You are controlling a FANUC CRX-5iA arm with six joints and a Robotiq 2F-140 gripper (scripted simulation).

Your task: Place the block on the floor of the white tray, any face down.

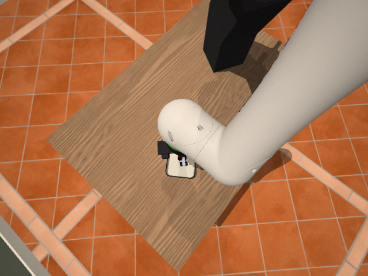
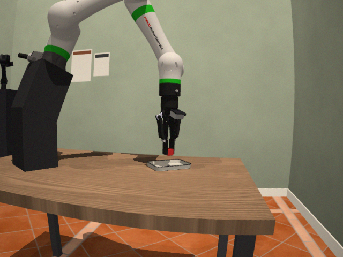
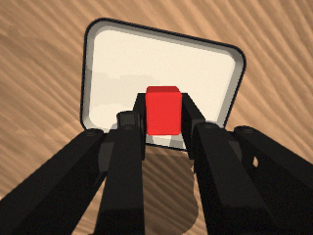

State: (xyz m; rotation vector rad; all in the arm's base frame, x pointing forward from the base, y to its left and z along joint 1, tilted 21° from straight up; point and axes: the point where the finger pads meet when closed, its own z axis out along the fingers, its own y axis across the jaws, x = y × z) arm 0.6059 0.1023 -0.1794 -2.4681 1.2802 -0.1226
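My gripper is now 8 cm above the white tray. The rest, counted from my hand: red block (2 cm below).
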